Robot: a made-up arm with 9 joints. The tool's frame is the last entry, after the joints. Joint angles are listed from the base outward.
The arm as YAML. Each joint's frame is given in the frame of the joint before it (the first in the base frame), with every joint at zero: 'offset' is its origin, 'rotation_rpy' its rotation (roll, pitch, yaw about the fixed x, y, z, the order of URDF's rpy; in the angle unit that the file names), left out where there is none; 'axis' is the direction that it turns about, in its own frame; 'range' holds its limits. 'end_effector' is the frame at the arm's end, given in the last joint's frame.
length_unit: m
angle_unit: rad
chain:
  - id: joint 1
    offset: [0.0, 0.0, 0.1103]
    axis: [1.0, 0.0, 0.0]
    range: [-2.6, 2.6]
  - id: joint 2
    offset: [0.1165, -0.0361, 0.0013]
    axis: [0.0, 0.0, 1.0]
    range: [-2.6, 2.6]
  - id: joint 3
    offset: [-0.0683, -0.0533, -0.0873]
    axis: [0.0, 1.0, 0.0]
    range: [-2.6, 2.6]
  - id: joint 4
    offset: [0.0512, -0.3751, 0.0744]
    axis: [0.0, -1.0, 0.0]
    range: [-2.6, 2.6]
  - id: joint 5
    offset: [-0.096, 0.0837, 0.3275]
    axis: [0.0, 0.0, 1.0]
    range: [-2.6, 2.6]
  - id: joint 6
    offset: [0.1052, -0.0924, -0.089]
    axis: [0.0, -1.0, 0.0]
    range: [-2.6, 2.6]
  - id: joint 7
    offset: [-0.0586, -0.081, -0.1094]
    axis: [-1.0, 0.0, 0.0]
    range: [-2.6, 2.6]
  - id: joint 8
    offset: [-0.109, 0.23, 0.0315]
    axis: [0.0, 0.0, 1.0]
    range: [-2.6, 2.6]
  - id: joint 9
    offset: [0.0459, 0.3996, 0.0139]
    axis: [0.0, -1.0, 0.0]
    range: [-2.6, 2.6]
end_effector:
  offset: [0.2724, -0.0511, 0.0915]
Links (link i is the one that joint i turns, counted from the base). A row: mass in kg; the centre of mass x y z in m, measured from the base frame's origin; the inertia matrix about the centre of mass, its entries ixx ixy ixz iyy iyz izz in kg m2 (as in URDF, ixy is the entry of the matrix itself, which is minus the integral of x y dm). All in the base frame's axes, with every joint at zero. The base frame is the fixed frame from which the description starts. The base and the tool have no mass.
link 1: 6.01; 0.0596 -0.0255 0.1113; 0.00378 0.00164 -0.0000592 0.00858 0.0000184 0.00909
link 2: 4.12; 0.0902 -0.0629 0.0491; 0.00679 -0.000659 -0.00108 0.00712 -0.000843 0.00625
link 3: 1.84; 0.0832 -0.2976 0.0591; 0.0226 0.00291 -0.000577 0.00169 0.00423 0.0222
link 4: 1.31; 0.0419 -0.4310 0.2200; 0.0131 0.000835 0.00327 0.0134 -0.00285 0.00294
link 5: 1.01; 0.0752 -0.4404 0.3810; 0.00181 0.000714 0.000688 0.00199 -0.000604 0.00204
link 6: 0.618; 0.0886 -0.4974 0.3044; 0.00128 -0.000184 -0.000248 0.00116 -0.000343 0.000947
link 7: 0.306; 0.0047 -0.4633 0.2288; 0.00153 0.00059 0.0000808 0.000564 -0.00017 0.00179
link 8: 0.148; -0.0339 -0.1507 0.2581; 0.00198 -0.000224 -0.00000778 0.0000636 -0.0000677 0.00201
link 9: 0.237; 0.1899 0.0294 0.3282; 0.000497 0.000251 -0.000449 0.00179 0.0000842 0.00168
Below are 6 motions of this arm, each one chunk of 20 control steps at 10 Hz.
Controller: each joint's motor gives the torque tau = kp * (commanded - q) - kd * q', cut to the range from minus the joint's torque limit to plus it. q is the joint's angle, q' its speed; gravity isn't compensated. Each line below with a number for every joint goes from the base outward.
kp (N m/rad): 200 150 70 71 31 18 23 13 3.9
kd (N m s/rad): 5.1 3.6 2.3 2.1 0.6 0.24 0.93 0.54 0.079
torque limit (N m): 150 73 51 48 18 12 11 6.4 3
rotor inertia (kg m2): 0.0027 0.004 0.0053 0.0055 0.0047 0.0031 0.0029 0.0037 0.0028
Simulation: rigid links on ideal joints. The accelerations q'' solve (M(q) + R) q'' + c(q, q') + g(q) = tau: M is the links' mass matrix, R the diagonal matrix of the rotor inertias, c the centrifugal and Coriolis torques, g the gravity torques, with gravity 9.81 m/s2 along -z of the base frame. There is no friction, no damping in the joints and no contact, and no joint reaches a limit. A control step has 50 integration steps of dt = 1/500 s. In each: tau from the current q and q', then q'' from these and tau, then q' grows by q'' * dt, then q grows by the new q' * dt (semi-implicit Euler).
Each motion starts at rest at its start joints. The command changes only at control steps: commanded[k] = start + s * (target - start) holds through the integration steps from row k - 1 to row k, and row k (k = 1, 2, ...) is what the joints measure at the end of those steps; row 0 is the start. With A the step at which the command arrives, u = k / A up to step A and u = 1 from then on. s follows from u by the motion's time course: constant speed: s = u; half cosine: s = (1 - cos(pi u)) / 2; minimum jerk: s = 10 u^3 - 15 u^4 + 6 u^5; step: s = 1 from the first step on.
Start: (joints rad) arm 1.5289 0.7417 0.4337 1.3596 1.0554 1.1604 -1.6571 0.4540 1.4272
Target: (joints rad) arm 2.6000 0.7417 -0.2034 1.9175 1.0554 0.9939 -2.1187 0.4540 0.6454
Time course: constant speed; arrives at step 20
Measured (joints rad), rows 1 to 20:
1: 1.5581 0.7196 0.3818 1.3877 0.9916 1.1177 -1.7311 0.4616 1.3968
2: 1.6289 0.6877 0.3171 1.4468 0.9811 1.0449 -1.7221 0.4222 1.2698
3: 1.6933 0.6688 0.2648 1.4944 0.9634 0.9818 -1.6954 0.3797 1.1195
4: 1.7383 0.6685 0.2415 1.5093 0.9418 0.9730 -1.6826 0.3709 1.0702
5: 1.7768 0.6860 0.2295 1.5147 0.9487 1.0167 -1.7242 0.4005 1.1107
6: 1.8193 0.7095 0.2148 1.5268 0.9788 1.0657 -1.8022 0.4391 1.1740
7: 1.8640 0.7209 0.1933 1.5449 1.0058 1.0898 -1.8631 0.4610 1.1736
8: 1.9091 0.7142 0.1638 1.5665 1.0104 1.0611 -1.8936 0.4495 1.1055
9: 1.9569 0.6993 0.1290 1.5919 0.9993 1.0034 -1.8993 0.4132 0.9944
10: 2.0090 0.6882 0.0936 1.6201 0.9933 0.9682 -1.8961 0.3844 0.8993
11: 2.0620 0.6882 0.0630 1.6467 0.9943 0.9736 -1.9095 0.3855 0.8692
12: 2.1104 0.7003 0.0407 1.6665 0.9944 0.9990 -1.9448 0.4107 0.8869
13: 2.1534 0.7149 0.0236 1.6806 0.9977 1.0219 -1.9892 0.4378 0.9037
14: 2.1958 0.7203 0.0038 1.6957 1.0088 1.0288 -2.0326 0.4501 0.8919
15: 2.2419 0.7150 -0.0236 1.7171 1.0229 1.0167 -2.0689 0.4427 0.8477
16: 2.2922 0.7068 -0.0559 1.7437 1.0321 0.9949 -2.0935 0.4244 0.7841
17: 2.3448 0.7032 -0.0880 1.7717 1.0324 0.9791 -2.1089 0.4121 0.7272
18: 2.3971 0.7067 -0.1167 1.7980 1.0267 0.9784 -2.1247 0.4172 0.6951
19: 2.4470 0.7148 -0.1417 1.8214 1.0216 0.9878 -2.1483 0.4359 0.6844
20: 2.4944 0.7219 -0.1650 1.8427 1.0232 0.9967 -2.1802 0.4548 0.6779

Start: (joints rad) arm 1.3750 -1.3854 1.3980 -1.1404 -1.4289 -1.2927 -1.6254 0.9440 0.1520
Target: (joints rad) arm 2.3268 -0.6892 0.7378 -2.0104 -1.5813 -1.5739 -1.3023 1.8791 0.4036
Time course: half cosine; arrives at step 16
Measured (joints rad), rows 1 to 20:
1: 1.3594 -1.3105 1.3982 -1.1582 -1.3918 -1.3585 -1.6207 0.9526 0.1447
2: 1.3735 -1.2194 1.3545 -1.1635 -1.4510 -1.3636 -1.6146 0.9512 0.0983
3: 1.4000 -1.1814 1.2831 -1.1677 -1.5065 -1.2978 -1.6662 1.0452 0.2749
4: 1.4471 -1.1496 1.2105 -1.1916 -1.5532 -1.2814 -1.7110 1.1299 0.4247
5: 1.5107 -1.0937 1.1471 -1.2453 -1.5555 -1.3429 -1.6876 1.1766 0.3954
6: 1.5920 -1.0384 1.0973 -1.3259 -1.5328 -1.4306 -1.6178 1.2129 0.2955
7: 1.6896 -1.0003 1.0583 -1.4241 -1.5130 -1.4873 -1.5517 1.2706 0.2663
8: 1.7925 -0.9592 1.0184 -1.5273 -1.5065 -1.5080 -1.5011 1.3605 0.2824
9: 1.8889 -0.8980 0.9648 -1.6202 -1.5159 -1.5153 -1.4563 1.4633 0.2919
10: 1.9715 -0.8287 0.8923 -1.6921 -1.5397 -1.5263 -1.4242 1.5621 0.3169
11: 2.0380 -0.7685 0.8067 -1.7429 -1.5692 -1.5490 -1.4110 1.6498 0.3806
12: 2.0902 -0.7214 0.7208 -1.7791 -1.5938 -1.5813 -1.4044 1.7211 0.4452
13: 2.1322 -0.6863 0.6497 -1.8096 -1.6076 -1.6143 -1.3922 1.7735 0.4740
14: 2.1672 -0.6636 0.6059 -1.8410 -1.6105 -1.6406 -1.3758 1.8088 0.4787
15: 2.1950 -0.6529 0.5930 -1.8733 -1.6043 -1.6524 -1.3595 1.8305 0.4716
16: 2.2113 -0.6524 0.6054 -1.9003 -1.5926 -1.6461 -1.3453 1.8414 0.4509
17: 2.2181 -0.6587 0.6227 -1.9170 -1.5809 -1.6382 -1.3336 1.8447 0.4261
18: 2.2191 -0.6651 0.6280 -1.9225 -1.5742 -1.6469 -1.3273 1.8397 0.4136
19: 2.2144 -0.6664 0.6214 -1.9165 -1.5752 -1.6654 -1.3288 1.8274 0.4166
20: 2.2066 -0.6637 0.6061 -1.9027 -1.5834 -1.6769 -1.3361 1.8190 0.4305

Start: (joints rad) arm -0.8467 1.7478 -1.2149 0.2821 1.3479 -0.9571 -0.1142 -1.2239 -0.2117
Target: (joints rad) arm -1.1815 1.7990 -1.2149 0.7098 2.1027 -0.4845 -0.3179 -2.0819 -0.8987
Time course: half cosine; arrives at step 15
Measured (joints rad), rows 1 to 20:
1: -0.8043 1.8062 -1.2346 0.3179 1.3823 -0.9423 -0.1079 -1.2006 -0.2891
2: -0.7821 1.8885 -1.3108 0.4067 1.4022 -0.9257 -0.0781 -1.1692 -0.3776
3: -0.7866 1.9037 -1.3513 0.4650 1.4556 -0.8992 -0.0814 -1.2117 -0.4225
4: -0.8209 1.8639 -1.3332 0.4710 1.5193 -0.8637 -0.1129 -1.2865 -0.4228
5: -0.8690 1.8299 -1.2861 0.4630 1.5850 -0.8143 -0.1469 -1.3692 -0.4521
6: -0.9113 1.8420 -1.2540 0.4822 1.6470 -0.7644 -0.1706 -1.4593 -0.5440
7: -0.9409 1.8835 -1.2563 0.5372 1.7151 -0.7175 -0.1880 -1.5539 -0.6622
8: -0.9653 1.9091 -1.2807 0.6077 1.8042 -0.6666 -0.2087 -1.6395 -0.7477
9: -0.9939 1.9036 -1.3009 0.6664 1.9033 -0.6121 -0.2336 -1.7144 -0.7908
10: -1.0288 1.8917 -1.2993 0.7023 1.9826 -0.5623 -0.2577 -1.7893 -0.8359
11: -1.0642 1.8957 -1.2817 0.7243 2.0338 -0.5243 -0.2783 -1.8688 -0.9089
12: -1.0915 1.9096 -1.2683 0.7466 2.0737 -0.4951 -0.2952 -1.9401 -0.9777
13: -1.1073 1.9179 -1.2707 0.7733 2.1152 -0.4703 -0.3067 -1.9859 -1.0096
14: -1.1143 1.9172 -1.2820 0.7962 2.1491 -0.4550 -0.3133 -2.0065 -1.0166
15: -1.1164 1.9155 -1.2878 0.8046 2.1597 -0.4528 -0.3162 -2.0106 -1.0187
16: -1.1182 1.9165 -1.2833 0.8007 2.1535 -0.4550 -0.3168 -2.0124 -1.0226
17: -1.1208 1.9169 -1.2761 0.7949 2.1477 -0.4554 -0.3170 -2.0171 -1.0256
18: -1.1217 1.9153 -1.2741 0.7930 2.1470 -0.4555 -0.3171 -2.0188 -1.0239
19: -1.1207 1.9146 -1.2768 0.7952 2.1498 -0.4550 -0.3170 -2.0175 -1.0211
20: -1.1193 1.9160 -1.2800 0.7982 2.1522 -0.4545 -0.3167 -2.0153 -1.0213

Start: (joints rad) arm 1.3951 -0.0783 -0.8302 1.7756 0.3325 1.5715 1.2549 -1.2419 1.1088
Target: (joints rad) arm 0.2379 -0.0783 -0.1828 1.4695 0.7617 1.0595 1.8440 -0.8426 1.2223
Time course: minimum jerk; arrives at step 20
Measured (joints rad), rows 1 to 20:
1: 1.3814 -0.0439 -0.8383 1.7743 0.2583 1.5972 1.2580 -1.2543 1.0766
2: 1.3576 0.0107 -0.8450 1.7935 0.1477 1.5988 1.3043 -1.2851 0.9768
3: 1.3389 0.0375 -0.8440 1.8072 0.1243 1.5713 1.3240 -1.3038 0.9314
4: 1.3130 0.0162 -0.8277 1.7977 0.1922 1.5715 1.3216 -1.2915 0.9679
5: 1.2657 -0.0273 -0.7957 1.7677 0.2748 1.5764 1.3309 -1.2537 1.0200
6: 1.1986 -0.0424 -0.7512 1.7390 0.3234 1.5310 1.3571 -1.2173 1.0448
7: 1.1185 -0.0202 -0.7044 1.7239 0.3241 1.4648 1.4027 -1.1929 1.0479
8: 1.0323 0.0061 -0.6607 1.7155 0.3080 1.4212 1.4678 -1.1748 1.0251
9: 0.9431 0.0099 -0.6157 1.7020 0.3270 1.3914 1.5311 -1.1535 0.9972
10: 0.8476 -0.0072 -0.5634 1.6786 0.3967 1.3540 1.5778 -1.1192 1.0101
11: 0.7457 -0.0283 -0.5028 1.6477 0.4865 1.2977 1.6151 -1.0706 1.0637
12: 0.6475 -0.0390 -0.4392 1.6170 0.5610 1.2190 1.6512 -1.0216 1.1127
13: 0.5627 -0.0383 -0.3809 1.5933 0.6088 1.1349 1.6888 -0.9828 1.1393
14: 0.4921 -0.0369 -0.3337 1.5768 0.6398 1.0729 1.7284 -0.9518 1.1560
15: 0.4328 -0.0422 -0.2977 1.5639 0.6701 1.0414 1.7640 -0.9262 1.1682
16: 0.3850 -0.0509 -0.2708 1.5531 0.7073 1.0281 1.7859 -0.9084 1.1730
17: 0.3519 -0.0566 -0.2519 1.5463 0.7455 1.0186 1.7911 -0.8994 1.1718
18: 0.3351 -0.0577 -0.2410 1.5442 0.7705 1.0088 1.7881 -0.8967 1.1692
19: 0.3315 -0.0570 -0.2380 1.5456 0.7731 1.0027 1.7889 -0.8965 1.1676
20: 0.3348 -0.0563 -0.2404 1.5489 0.7582 1.0028 1.7980 -0.8967 1.1660

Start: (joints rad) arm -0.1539 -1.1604 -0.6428 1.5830 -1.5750 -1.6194 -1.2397 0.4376 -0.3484
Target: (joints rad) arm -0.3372 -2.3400 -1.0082 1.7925 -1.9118 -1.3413 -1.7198 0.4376 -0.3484
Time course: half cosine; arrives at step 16
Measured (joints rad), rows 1 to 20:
1: -0.1216 -1.1881 -0.6792 1.6120 -1.6217 -1.6169 -1.2573 0.4479 -0.3606
2: -0.1278 -1.2344 -0.7017 1.6230 -1.6806 -1.5438 -1.3298 0.4958 -0.2660
3: -0.1399 -1.2849 -0.7130 1.6274 -1.7092 -1.4935 -1.3920 0.5509 -0.1525
4: -0.1586 -1.3661 -0.7345 1.6358 -1.7315 -1.4898 -1.4234 0.5464 -0.1842
5: -0.1819 -1.4636 -0.7566 1.6411 -1.7269 -1.5115 -1.4315 0.5123 -0.2539
6: -0.2053 -1.5711 -0.7778 1.6454 -1.7183 -1.5158 -1.4325 0.4837 -0.3143
7: -0.2295 -1.6925 -0.8019 1.6501 -1.7309 -1.4792 -1.4506 0.4858 -0.3547
8: -0.2545 -1.8189 -0.8246 1.6521 -1.7600 -1.4159 -1.4928 0.5204 -0.3533
9: -0.2797 -1.9406 -0.8461 1.6542 -1.7968 -1.3581 -1.5456 0.5560 -0.3356
10: -0.3040 -2.0512 -0.8709 1.6625 -1.8302 -1.3275 -1.5944 0.5675 -0.3286
11: -0.3259 -2.1459 -0.8996 1.6784 -1.8533 -1.3238 -1.6347 0.5550 -0.3304
12: -0.3436 -2.2240 -0.9290 1.6984 -1.8689 -1.3307 -1.6672 0.5317 -0.3337
13: -0.3569 -2.2871 -0.9534 1.7155 -1.8815 -1.3319 -1.6931 0.5127 -0.3366
14: -0.3658 -2.3352 -0.9676 1.7238 -1.8910 -1.3227 -1.7114 0.5073 -0.3396
15: -0.3706 -2.3659 -0.9708 1.7228 -1.8954 -1.3079 -1.7199 0.5145 -0.3453
16: -0.3713 -2.3760 -0.9659 1.7164 -1.8936 -1.2957 -1.7179 0.5265 -0.3549
17: -0.3696 -2.3741 -0.9622 1.7140 -1.8881 -1.2912 -1.7109 0.5348 -0.3662
18: -0.3691 -2.3721 -0.9653 1.7183 -1.8846 -1.2988 -1.7074 0.5310 -0.3730
19: -0.3700 -2.3698 -0.9705 1.7241 -1.8864 -1.3129 -1.7107 0.5177 -0.3647
20: -0.3706 -2.3663 -0.9745 1.7290 -1.8913 -1.3195 -1.7181 0.5079 -0.3476

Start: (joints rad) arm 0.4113 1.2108 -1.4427 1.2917 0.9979 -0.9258 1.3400 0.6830 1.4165
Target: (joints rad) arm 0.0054 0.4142 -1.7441 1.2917 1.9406 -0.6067 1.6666 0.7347 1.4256
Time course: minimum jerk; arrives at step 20
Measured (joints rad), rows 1 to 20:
1: 0.4700 1.1730 -1.4650 1.2672 0.9812 -0.9853 1.3477 0.6867 1.4340
2: 0.5009 1.1434 -1.4935 1.2734 1.0190 -1.1374 1.3398 0.7436 1.4847
3: 0.4816 1.1468 -1.4773 1.2576 1.0274 -1.2004 1.3392 0.8096 1.6267
4: 0.4476 1.1215 -1.4605 1.2386 1.0219 -1.1633 1.3159 0.8260 1.6421
5: 0.4295 1.0719 -1.4762 1.2404 1.0767 -1.0948 1.3336 0.7956 1.5516
6: 0.4205 1.0276 -1.5180 1.2634 1.1657 -1.0204 1.3893 0.7594 1.5014
7: 0.4005 0.9877 -1.5587 1.2859 1.2424 -0.9622 1.4326 0.7369 1.4649
8: 0.3678 0.9322 -1.5846 1.2890 1.2985 -0.9339 1.4453 0.7342 1.4533
9: 0.3311 0.8591 -1.6015 1.2779 1.3658 -0.9394 1.4525 0.7544 1.4913
10: 0.2977 0.7782 -1.6225 1.2691 1.4642 -0.9657 1.4835 0.7891 1.5481
11: 0.2699 0.6972 -1.6527 1.2689 1.5793 -0.9711 1.5325 0.8157 1.5876
12: 0.2429 0.6243 -1.6862 1.2740 1.6804 -0.9347 1.5764 0.8208 1.5866
13: 0.2110 0.5672 -1.7154 1.2798 1.7530 -0.8749 1.6049 0.8100 1.5552
14: 0.1775 0.5226 -1.7375 1.2835 1.8038 -0.8148 1.6189 0.7952 1.5209
15: 0.1509 0.4836 -1.7535 1.2835 1.8464 -0.7718 1.6273 0.7848 1.4997
16: 0.1350 0.4489 -1.7662 1.2818 1.8884 -0.7569 1.6401 0.7837 1.4996
17: 0.1277 0.4223 -1.7772 1.2813 1.9259 -0.7693 1.6576 0.7933 1.5198
18: 0.1263 0.4075 -1.7858 1.2824 1.9493 -0.7951 1.6707 0.8088 1.5490
19: 0.1283 0.4048 -1.7912 1.2839 1.9521 -0.8169 1.6706 0.8231 1.5708
20: 0.1304 0.4105 -1.7936 1.2854 1.9387 -0.8245 1.6579 0.8308 1.5739

